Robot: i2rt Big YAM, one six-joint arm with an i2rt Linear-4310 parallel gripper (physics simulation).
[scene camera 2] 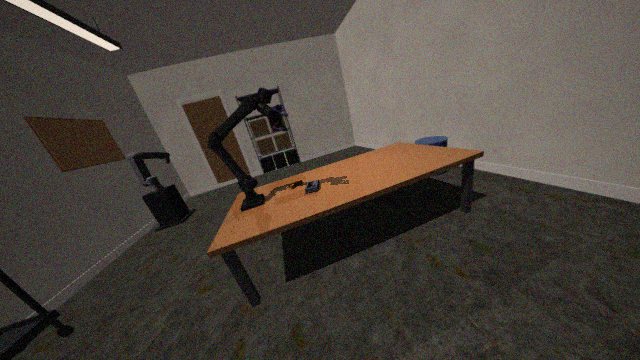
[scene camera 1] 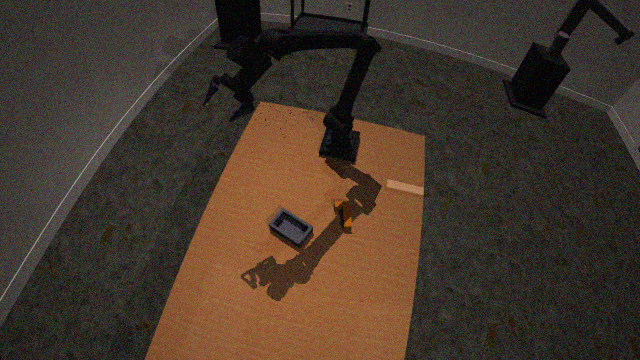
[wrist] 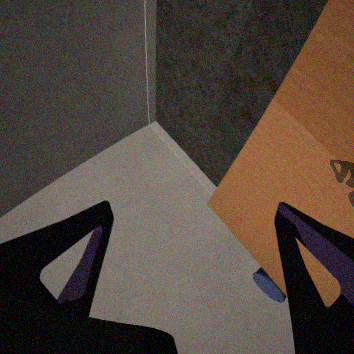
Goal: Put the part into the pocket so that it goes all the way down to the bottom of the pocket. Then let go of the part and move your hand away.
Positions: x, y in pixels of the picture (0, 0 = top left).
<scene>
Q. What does my gripper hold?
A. Nothing.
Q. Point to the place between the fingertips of my gripper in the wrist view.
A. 191, 210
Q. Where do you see a pocket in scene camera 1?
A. At 287, 225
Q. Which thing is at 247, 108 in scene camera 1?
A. My gripper.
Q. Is my gripper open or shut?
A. Open.
</scene>
